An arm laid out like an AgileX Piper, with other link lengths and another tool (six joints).
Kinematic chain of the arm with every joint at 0, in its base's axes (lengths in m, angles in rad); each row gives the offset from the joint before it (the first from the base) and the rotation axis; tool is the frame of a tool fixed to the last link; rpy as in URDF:
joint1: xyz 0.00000 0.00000 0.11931 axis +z
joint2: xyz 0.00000 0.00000 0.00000 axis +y
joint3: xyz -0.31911 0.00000 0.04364 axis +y
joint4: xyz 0.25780 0.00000 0.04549 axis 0.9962 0 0.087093
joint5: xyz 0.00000 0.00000 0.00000 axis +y
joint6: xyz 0.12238 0.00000 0.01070 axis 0.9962 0 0.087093
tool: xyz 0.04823 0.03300 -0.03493 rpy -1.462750 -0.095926 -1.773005
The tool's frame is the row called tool.
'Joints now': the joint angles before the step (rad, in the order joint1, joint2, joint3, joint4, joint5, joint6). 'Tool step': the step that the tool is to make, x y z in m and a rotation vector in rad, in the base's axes. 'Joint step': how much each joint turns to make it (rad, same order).
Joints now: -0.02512 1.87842 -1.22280 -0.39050 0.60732 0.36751
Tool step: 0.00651 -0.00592 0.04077 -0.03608 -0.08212 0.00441
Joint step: -0.00051 -0.06800 -0.05001 -0.02861 0.03699 -0.00426
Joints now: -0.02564 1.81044 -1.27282 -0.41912 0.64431 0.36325
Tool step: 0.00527 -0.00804 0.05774 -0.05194 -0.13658 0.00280
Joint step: -0.00052 -0.09334 -0.06116 -0.05399 0.02124 0.00978
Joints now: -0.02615 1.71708 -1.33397 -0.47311 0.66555 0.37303
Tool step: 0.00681 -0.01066 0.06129 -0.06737 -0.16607 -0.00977
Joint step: -0.00041 -0.07442 -0.07821 -0.09428 -0.00185 0.04436
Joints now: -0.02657 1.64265 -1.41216 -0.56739 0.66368 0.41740
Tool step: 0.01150 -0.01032 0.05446 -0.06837 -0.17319 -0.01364
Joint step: -0.00026 -0.03413 -0.08432 -0.12651 -0.03469 0.08038
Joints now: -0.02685 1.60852 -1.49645 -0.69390 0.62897 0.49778
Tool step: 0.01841 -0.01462 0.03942 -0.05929 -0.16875 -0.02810
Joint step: -0.01406 0.00898 -0.06803 -0.18519 -0.06925 0.15860
